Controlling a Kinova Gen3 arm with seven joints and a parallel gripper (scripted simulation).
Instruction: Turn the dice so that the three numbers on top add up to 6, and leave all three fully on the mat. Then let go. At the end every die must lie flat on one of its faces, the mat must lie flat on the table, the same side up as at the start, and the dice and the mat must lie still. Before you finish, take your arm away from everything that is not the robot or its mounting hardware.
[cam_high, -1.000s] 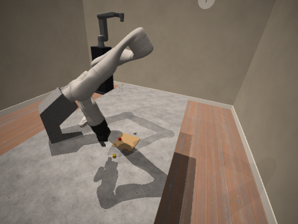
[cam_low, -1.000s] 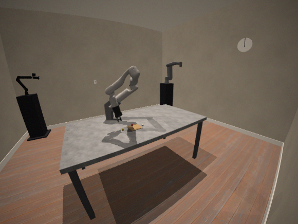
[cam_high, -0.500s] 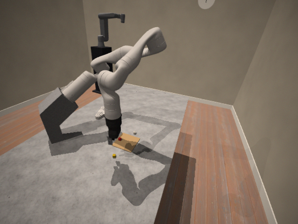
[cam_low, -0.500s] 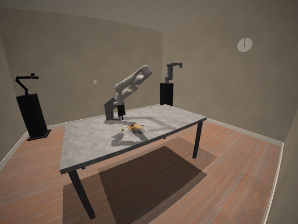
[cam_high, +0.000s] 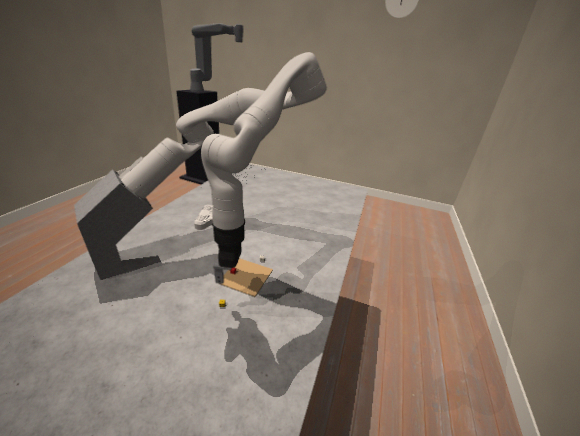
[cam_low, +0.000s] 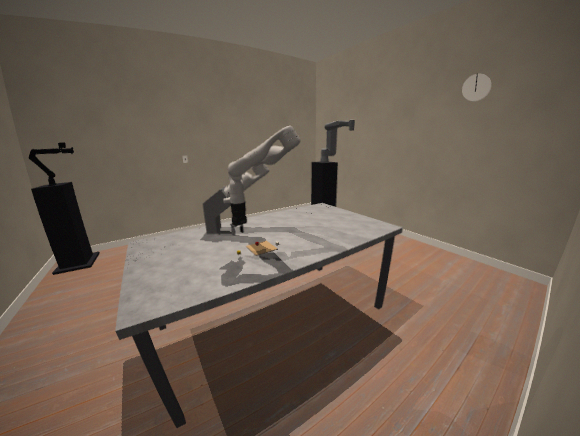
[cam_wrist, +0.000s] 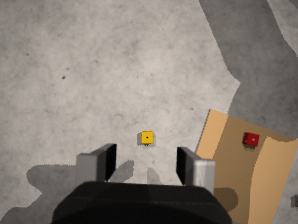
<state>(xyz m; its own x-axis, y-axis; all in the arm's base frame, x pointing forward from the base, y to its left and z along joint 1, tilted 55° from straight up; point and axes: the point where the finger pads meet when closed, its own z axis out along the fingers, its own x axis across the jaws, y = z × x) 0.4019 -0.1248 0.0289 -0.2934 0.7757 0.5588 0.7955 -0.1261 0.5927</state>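
Right now my hand is 1 cm past the yellow die and 13 cm above it. The rest, counted from my hand: tan mat (1 cm behind, 14 cm to the left, 14 cm below); white die (1 cm behind, 24 cm to the left, 13 cm below); red die (6 cm behind, 13 cm to the left, 13 cm below).
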